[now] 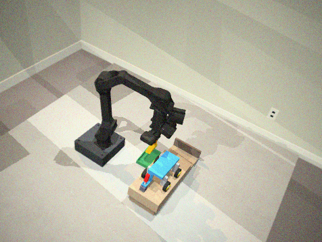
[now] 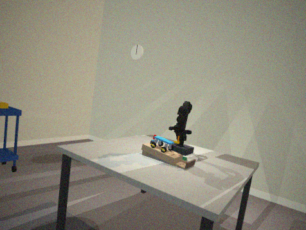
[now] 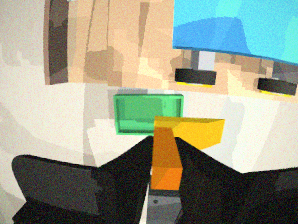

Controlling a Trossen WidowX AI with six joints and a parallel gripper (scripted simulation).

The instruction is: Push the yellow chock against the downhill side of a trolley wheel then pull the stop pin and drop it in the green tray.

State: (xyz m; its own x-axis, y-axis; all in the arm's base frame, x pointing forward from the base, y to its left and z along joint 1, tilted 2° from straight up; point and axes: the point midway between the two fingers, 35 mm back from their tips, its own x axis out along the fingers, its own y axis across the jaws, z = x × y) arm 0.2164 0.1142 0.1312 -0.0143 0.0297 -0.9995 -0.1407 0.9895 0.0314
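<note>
Right now my gripper tip is 18 cm to the left of the red-headed stop pin, 11 cm short of it and 3 cm above it. Also, from my gripper tip: blue-topped trolley: 11 cm ahead, 7 cm to the right, 5 cm below; then ramp: 11 cm below, 11 cm ahead, 7 cm to the right; then yellow chock: 2 cm to the right, 1 cm below.
</note>
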